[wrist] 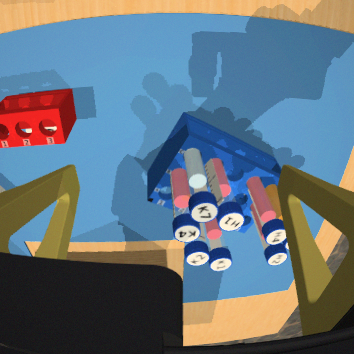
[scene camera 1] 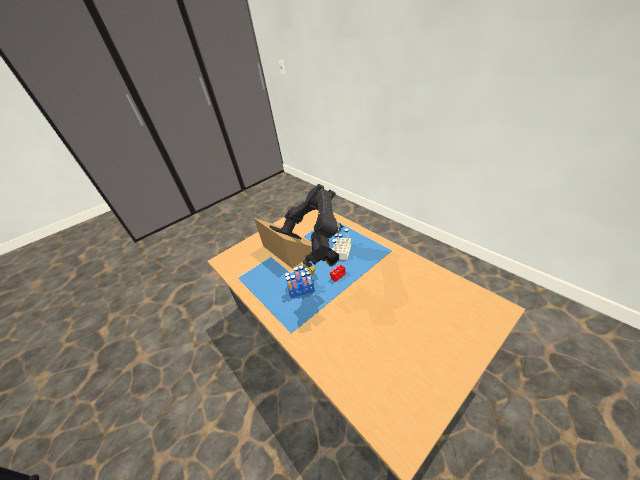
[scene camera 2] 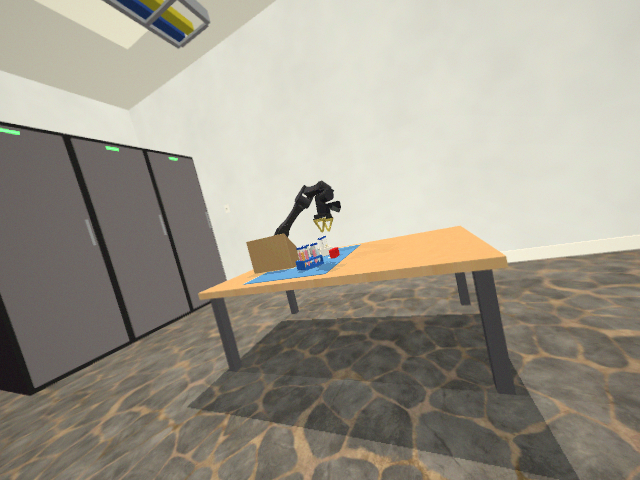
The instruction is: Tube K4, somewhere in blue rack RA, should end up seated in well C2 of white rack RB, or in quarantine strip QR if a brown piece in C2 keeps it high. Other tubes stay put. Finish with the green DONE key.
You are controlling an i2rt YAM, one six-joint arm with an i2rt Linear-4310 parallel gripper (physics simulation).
My gripper (wrist: 178,175) is open and holds nothing. Also in view: a blue mat (scene camera 1: 267,281).
The blue mat shows as well in the wrist view (wrist: 274,84).
